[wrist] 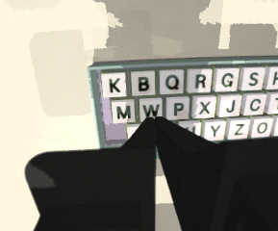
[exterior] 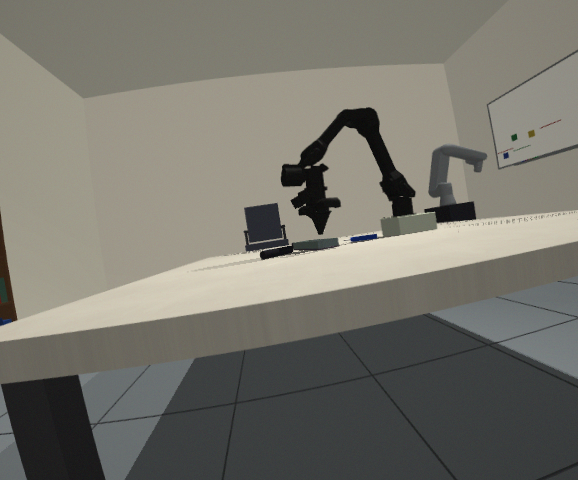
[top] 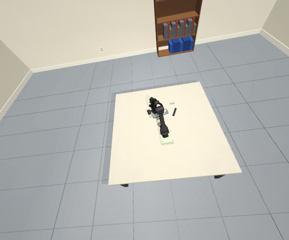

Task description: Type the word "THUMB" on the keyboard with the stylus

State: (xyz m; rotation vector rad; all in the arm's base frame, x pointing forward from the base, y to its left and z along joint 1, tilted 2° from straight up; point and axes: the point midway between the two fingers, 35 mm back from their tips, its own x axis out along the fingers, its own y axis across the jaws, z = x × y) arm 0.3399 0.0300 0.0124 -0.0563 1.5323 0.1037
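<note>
My gripper tip is now 150 mm past the blue stylus, 70 mm to the left of it and 40 mm above it. The rest, counted from my gripper tip: white pen 130 mm ahead, 100 mm to the right, 40 mm below; then small grey block 130 mm ahead, 270 mm to the right, 40 mm below; then grey stylus tip 130 mm behind, 90 mm to the right, 40 mm below.
</note>
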